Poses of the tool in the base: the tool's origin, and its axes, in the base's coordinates. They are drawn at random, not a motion.
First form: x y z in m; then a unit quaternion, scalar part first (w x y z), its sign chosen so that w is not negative.
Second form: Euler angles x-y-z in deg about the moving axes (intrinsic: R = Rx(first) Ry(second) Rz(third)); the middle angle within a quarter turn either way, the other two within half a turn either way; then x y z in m. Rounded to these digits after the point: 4 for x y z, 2 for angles.
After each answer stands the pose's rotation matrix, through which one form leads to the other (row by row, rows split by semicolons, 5 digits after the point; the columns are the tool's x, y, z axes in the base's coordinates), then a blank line. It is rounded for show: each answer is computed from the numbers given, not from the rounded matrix.
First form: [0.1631 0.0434 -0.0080 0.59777 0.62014 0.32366 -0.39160]
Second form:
[88.77 -5.67 -60.91 0.1631 0.0434 -0.0080]
0.48379 0.86959 -0.09874; -0.06674 -0.07584 -0.99488; -0.87263 0.48791 0.02135

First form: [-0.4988 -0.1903 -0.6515 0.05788 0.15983 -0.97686 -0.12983]
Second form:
[-166.23 -8.89 162.49 -0.4988 -0.1903 -0.6515]
-0.94221 -0.29723 -0.15458; -0.32729 0.91520 0.23515; 0.07158 0.27215 -0.95959

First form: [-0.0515 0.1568 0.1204 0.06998 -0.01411 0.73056 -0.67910]
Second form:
[93.92 6.97 -175.70 -0.0515 0.1568 0.1204]
-0.98981 0.07443 0.12141; -0.11566 0.07724 -0.99028; -0.08309 -0.99423 -0.06784

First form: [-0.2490 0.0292 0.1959 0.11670 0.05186 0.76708 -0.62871]
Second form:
[100.57 6.54 -166.83 -0.2490 0.0292 0.1959]
-0.96738 0.22630 0.11383; -0.06718 0.20407 -0.97665; -0.24425 -0.95244 -0.18221

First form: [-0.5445 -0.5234 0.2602 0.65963 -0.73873 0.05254 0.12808]
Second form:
[-95.61 -6.89 14.38 -0.5445 -0.5234 0.2602]
0.96167 -0.24660 -0.11992; 0.09135 -0.12425 0.98804; -0.25855 -0.96112 -0.09697

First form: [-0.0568 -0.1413 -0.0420 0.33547 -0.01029 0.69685 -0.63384]
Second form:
[88.13 28.72 -152.06 -0.0568 -0.1413 -0.0420]
-0.77471 0.41093 0.48059; -0.43961 0.19628 -0.87648; -0.45450 -0.89029 0.02859

